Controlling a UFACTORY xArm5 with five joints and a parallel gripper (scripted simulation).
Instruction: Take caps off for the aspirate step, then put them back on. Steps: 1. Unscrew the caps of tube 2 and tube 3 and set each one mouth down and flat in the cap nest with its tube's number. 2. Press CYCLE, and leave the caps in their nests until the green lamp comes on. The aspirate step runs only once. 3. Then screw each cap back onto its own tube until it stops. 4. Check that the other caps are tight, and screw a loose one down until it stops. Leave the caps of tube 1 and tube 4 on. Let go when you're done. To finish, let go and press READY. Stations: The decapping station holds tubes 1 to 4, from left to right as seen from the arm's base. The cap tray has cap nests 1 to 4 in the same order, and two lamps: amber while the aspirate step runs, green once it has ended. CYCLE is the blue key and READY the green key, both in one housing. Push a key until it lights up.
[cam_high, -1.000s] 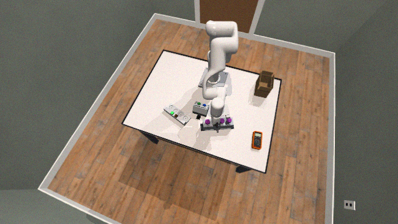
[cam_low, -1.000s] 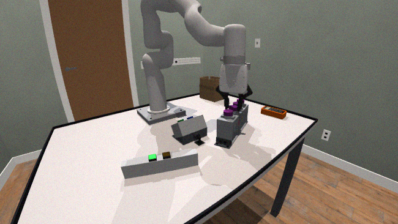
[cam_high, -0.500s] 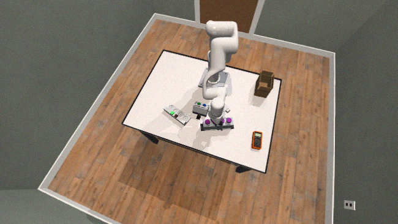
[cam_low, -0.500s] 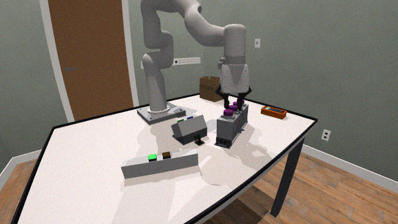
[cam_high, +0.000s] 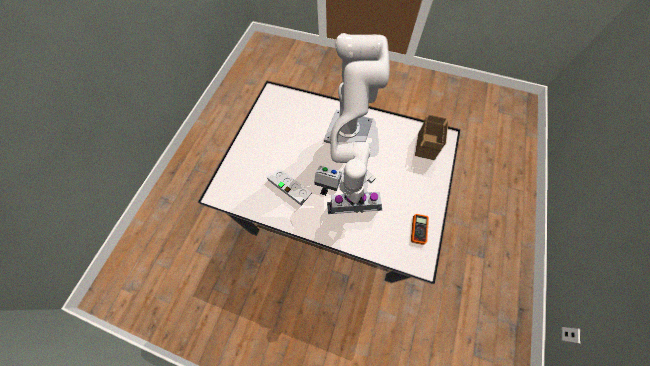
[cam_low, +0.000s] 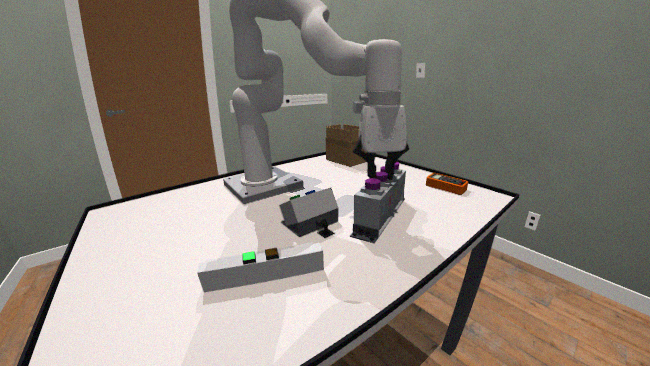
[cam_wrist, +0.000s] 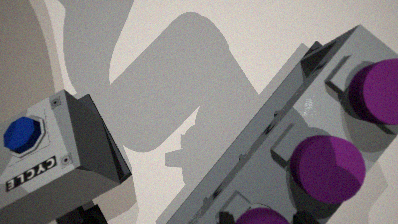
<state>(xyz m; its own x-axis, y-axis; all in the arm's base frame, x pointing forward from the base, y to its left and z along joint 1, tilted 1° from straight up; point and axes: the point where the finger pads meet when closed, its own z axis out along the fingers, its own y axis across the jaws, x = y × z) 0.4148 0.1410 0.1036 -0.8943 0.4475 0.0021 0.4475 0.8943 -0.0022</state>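
Now: hand 2 cm past the purple cap, 5 cm to the right of it and 2 cm above it. Round my hand: key housing: 10 cm behind, 14 cm to the right, 8 cm below; then blue key: 12 cm behind, 12 cm to the right, 6 cm below; then grey decapping station: 1 cm behind, 2 cm to the left, 13 cm below.
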